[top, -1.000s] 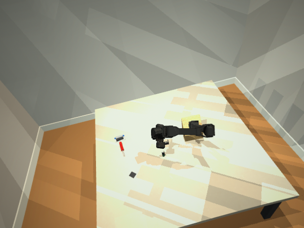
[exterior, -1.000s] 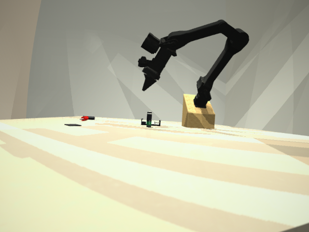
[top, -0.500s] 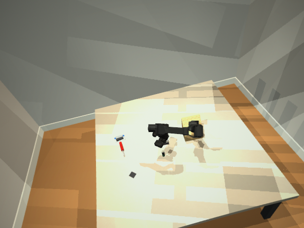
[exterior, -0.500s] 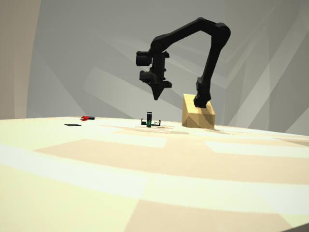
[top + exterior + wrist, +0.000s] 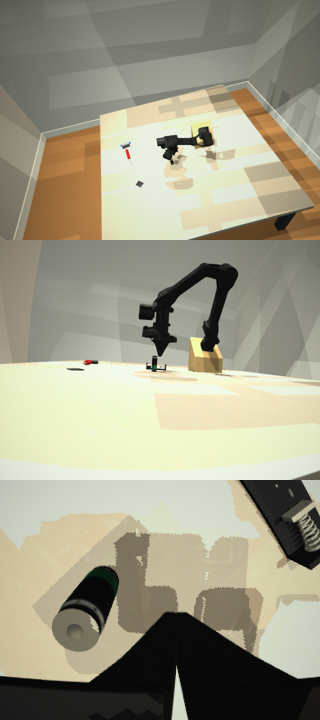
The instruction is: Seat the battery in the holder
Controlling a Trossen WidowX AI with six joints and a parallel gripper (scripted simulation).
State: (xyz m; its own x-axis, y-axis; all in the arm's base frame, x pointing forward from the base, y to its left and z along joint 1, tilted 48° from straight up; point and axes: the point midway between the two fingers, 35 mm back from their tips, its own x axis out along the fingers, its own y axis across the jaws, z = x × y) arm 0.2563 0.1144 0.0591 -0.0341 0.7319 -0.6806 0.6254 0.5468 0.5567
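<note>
My gripper tip is now 30 mm to the right of the battery, 30 mm above it and 20 mm short of it. Round my gripper tip: red screwdriver 360 mm ahead, 90 mm to the right, 50 mm below.
</note>
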